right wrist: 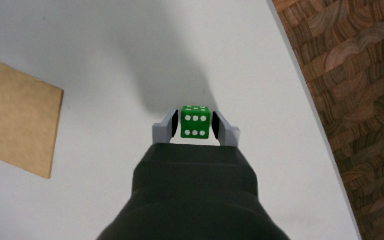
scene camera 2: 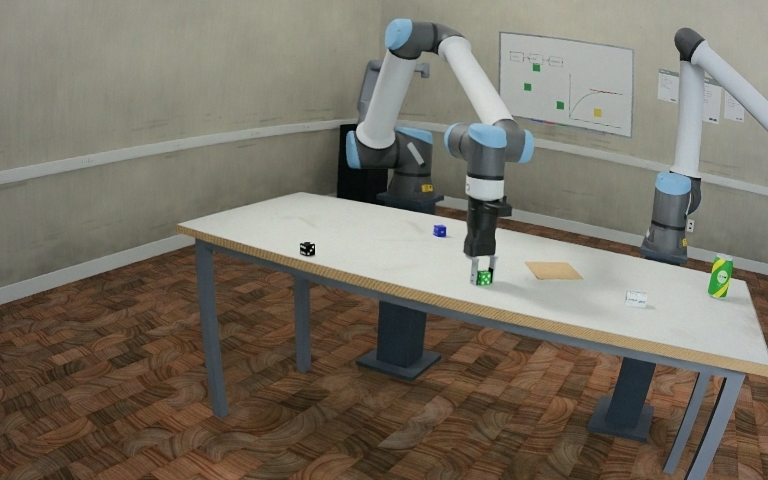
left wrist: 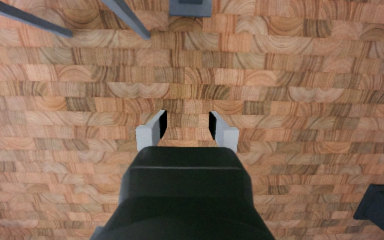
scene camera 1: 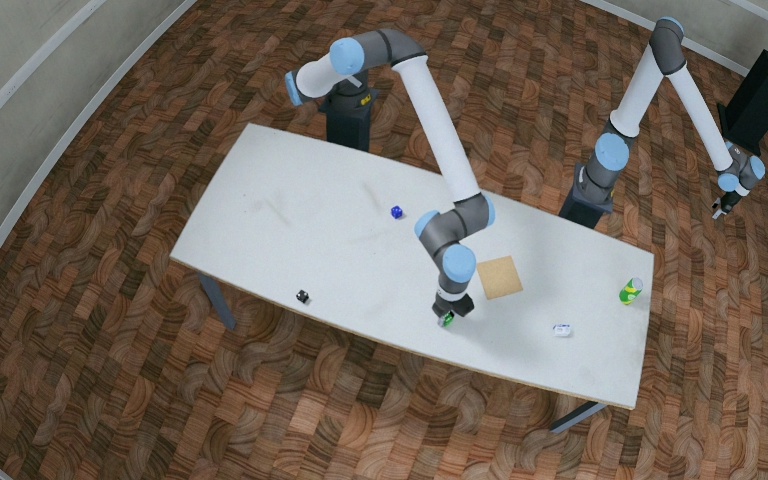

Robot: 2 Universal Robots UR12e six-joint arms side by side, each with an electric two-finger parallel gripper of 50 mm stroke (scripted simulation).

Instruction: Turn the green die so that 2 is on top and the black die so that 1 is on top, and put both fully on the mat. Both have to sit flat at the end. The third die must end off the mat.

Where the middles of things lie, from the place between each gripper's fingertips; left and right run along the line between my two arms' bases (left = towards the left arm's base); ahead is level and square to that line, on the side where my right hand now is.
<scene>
The green die [right wrist: 195, 121] lies right at my right hand [scene camera 2: 481, 282]. From my right hand the other things lie so: tan mat [scene camera 1: 499, 277] 220 mm behind, 130 mm to the left, 20 mm below.
My left gripper is now 920 mm to the left of the tan mat, 590 mm short of it and 180 mm above it. From my left hand the other things lie so: green die (1040 mm to the right, 810 mm ahead, 160 mm below).
</scene>
